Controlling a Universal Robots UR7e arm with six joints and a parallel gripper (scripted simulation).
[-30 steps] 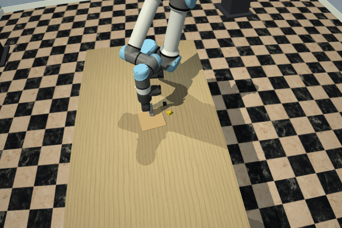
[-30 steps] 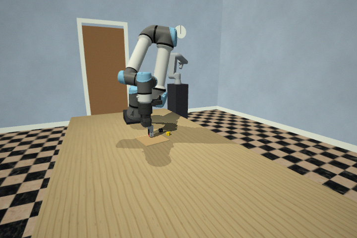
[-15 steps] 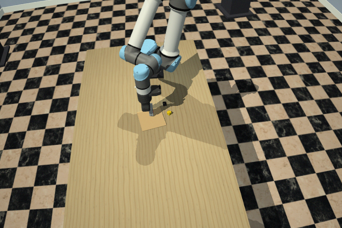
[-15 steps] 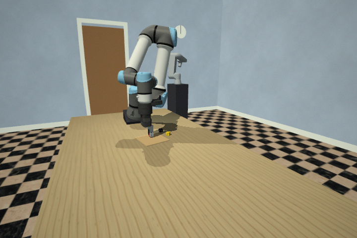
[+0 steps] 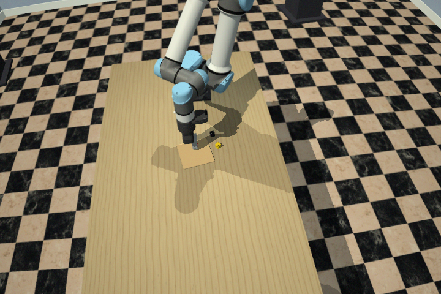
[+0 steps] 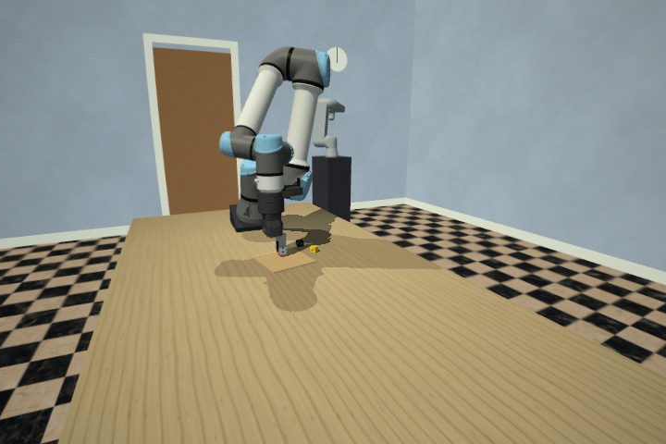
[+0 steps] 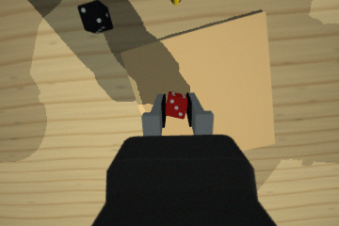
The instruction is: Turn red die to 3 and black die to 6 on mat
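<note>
My gripper is now 10 mm above the red die. Also, from my hand: black die 50 mm behind, 90 mm to the left, 20 mm below; then yellow die 20 mm ahead, 100 mm to the left, 20 mm below; then tan mat 30 mm ahead, 10 mm to the right, 30 mm below.
</note>
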